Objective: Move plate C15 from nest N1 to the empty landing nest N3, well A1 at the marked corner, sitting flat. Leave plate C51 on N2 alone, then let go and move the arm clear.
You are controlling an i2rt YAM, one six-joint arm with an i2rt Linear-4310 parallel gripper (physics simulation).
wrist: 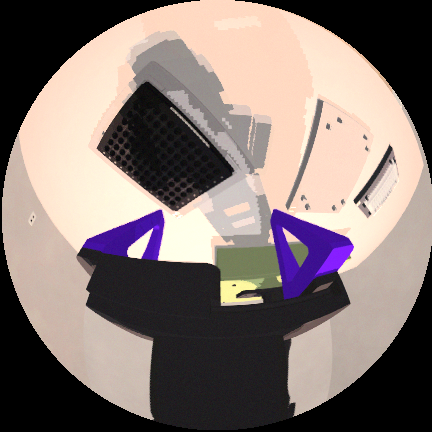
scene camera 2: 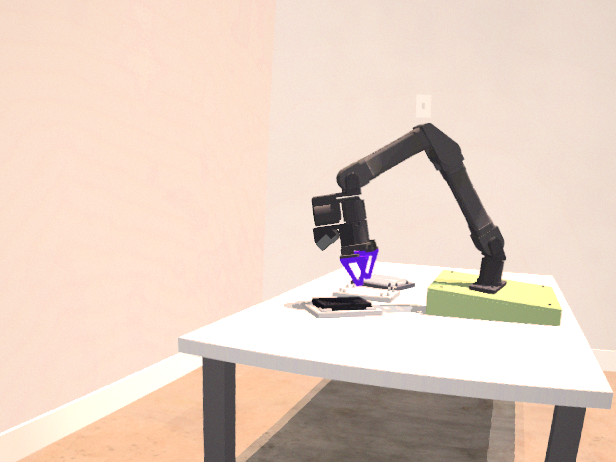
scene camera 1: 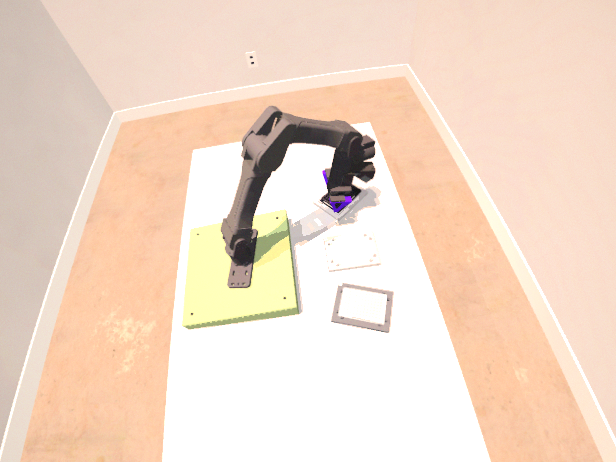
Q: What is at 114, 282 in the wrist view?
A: My gripper.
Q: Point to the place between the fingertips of my gripper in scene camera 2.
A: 363, 282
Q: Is my gripper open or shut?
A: Open.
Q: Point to a black perforated plate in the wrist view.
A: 154, 143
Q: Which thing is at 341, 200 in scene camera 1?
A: My gripper.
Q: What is my gripper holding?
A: Nothing.
